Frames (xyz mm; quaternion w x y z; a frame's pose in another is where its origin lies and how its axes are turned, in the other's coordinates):
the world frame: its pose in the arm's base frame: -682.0 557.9 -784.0 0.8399 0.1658 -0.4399 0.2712
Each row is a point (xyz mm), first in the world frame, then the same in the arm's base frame.
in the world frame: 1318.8 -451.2 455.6
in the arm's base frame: -91.9 370.7 545.4
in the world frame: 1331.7 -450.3 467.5
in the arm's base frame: -94.2 369.3 562.7
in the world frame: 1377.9 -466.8 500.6
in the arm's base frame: -84.2 353.3 618.8
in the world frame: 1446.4 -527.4 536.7
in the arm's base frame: -39.3 307.5 693.3
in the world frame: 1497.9 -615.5 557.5
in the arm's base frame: 24.2 242.4 744.1
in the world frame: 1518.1 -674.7 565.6
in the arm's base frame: 63.9 197.2 763.0
